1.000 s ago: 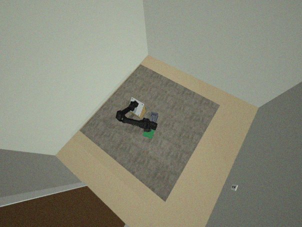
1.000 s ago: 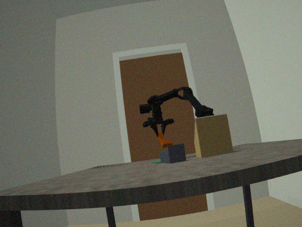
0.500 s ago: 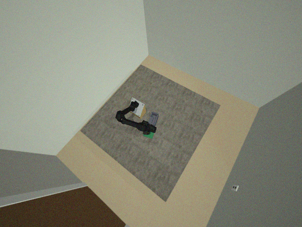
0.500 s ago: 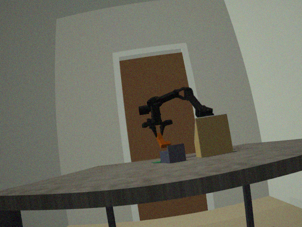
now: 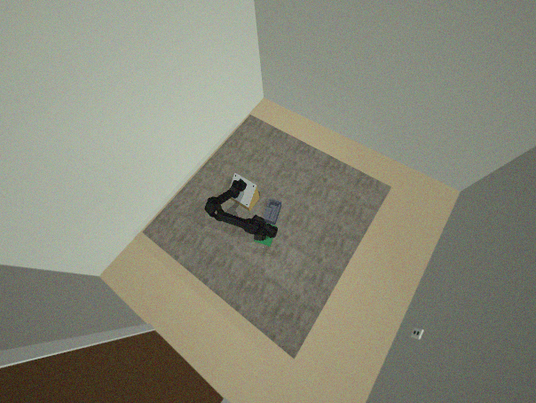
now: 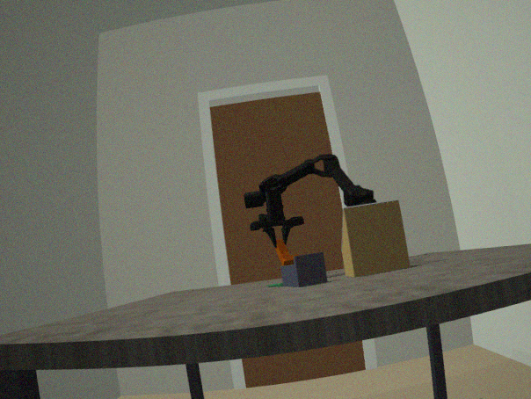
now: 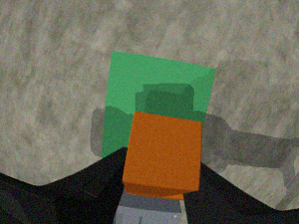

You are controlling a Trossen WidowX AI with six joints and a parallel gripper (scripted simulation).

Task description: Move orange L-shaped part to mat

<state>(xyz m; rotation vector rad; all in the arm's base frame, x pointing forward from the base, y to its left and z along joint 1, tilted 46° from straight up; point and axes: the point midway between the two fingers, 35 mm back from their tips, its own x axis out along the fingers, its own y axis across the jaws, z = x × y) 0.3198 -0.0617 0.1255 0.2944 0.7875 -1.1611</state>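
Right now the green mat is 1 cm behind my gripper tip, 2 cm to the left of it and 14 cm below it. The rest, counted from my gripper tip: orange L-shaped part (3 cm behind, 2 cm to the left, 3 cm below).
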